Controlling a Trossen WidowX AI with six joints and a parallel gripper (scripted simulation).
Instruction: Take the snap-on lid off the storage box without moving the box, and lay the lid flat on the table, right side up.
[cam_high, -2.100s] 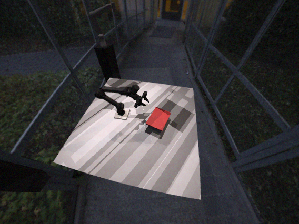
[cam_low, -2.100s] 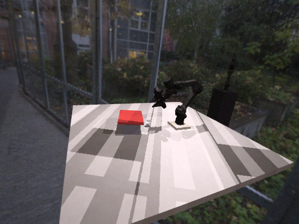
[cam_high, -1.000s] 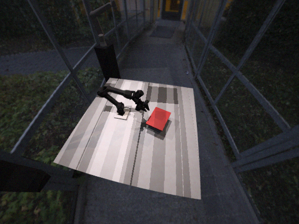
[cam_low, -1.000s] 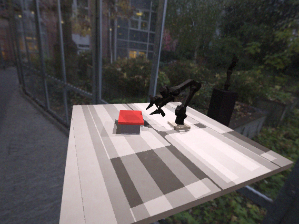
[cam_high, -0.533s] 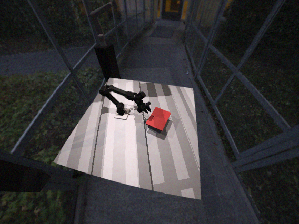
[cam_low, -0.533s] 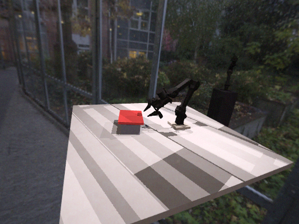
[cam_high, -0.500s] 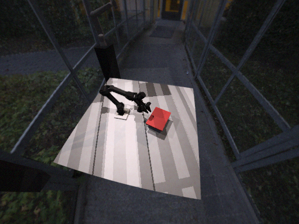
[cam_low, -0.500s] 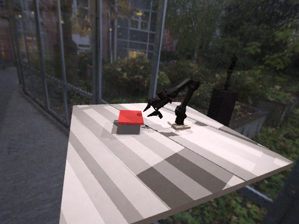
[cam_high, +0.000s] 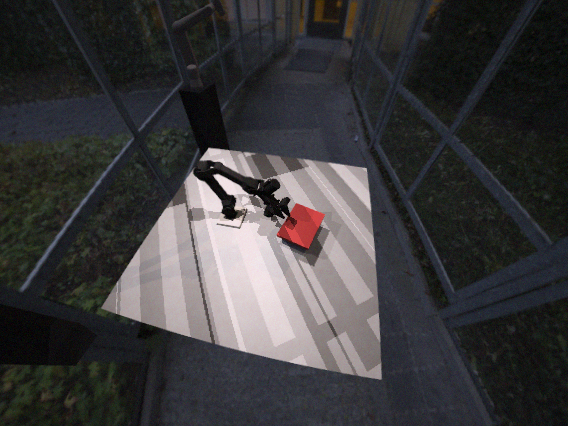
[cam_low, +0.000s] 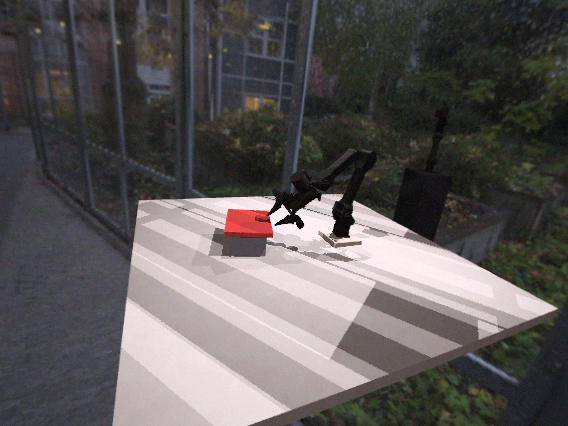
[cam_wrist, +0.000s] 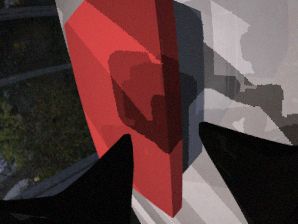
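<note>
Right now the red lid is 9 cm ahead of my gripper tip, 1 cm to the right of it and 1 cm below it. Round my gripper tip: grey storage box: 9 cm ahead, 6 cm below, 1 cm to the right.
</note>
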